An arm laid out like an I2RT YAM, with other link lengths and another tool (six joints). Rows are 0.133 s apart.
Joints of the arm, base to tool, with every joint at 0 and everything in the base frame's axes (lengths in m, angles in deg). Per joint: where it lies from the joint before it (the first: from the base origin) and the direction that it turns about. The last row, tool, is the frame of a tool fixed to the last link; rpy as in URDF.
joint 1: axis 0 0 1 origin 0.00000 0.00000 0.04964
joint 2: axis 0 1 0 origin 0.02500 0.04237 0.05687
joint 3: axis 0 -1 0 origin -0.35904 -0.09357 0.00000
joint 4: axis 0 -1 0 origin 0.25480 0.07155 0.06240
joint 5: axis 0 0 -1 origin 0.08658 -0.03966 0.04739
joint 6: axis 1 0 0 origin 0.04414 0.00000 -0.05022
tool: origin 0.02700 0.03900 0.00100 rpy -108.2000 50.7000 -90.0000
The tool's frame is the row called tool.
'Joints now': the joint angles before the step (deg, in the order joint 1, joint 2, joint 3, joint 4, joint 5, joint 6). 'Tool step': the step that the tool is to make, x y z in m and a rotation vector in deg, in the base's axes. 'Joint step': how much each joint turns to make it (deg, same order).
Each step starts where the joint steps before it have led.
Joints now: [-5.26 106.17 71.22 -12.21 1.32 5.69]
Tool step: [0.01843 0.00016 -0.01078 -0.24 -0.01 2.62]
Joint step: [-0.04 3.61 2.73 0.93 -1.63 -2.11]
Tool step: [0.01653 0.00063 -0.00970 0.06 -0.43 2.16]
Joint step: [0.02 3.16 2.38 1.18 -1.53 -1.49]
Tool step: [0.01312 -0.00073 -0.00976 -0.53 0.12 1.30]
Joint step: [-0.02 2.67 2.12 0.43 -0.51 -1.33]
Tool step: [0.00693 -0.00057 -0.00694 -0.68 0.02 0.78]
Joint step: [0.00 1.51 0.97 0.54 -0.04 -1.03]
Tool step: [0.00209 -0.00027 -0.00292 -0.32 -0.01 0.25]
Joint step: [0.00 0.50 0.20 0.33 0.06 -0.40]
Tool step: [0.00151 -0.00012 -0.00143 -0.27 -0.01 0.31]
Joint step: [0.00 0.33 0.25 0.09 -0.02 -0.41]
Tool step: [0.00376 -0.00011 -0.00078 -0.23 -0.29 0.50]
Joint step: [0.00 0.59 0.73 0.15 -0.20 -0.50]
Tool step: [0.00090 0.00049 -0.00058 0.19 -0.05 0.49]
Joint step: [0.00 0.22 0.19 0.05 -0.48 -0.22]
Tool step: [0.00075 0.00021 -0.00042 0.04 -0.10 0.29]
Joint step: [0.00 0.15 0.11 0.12 -0.24 -0.18]
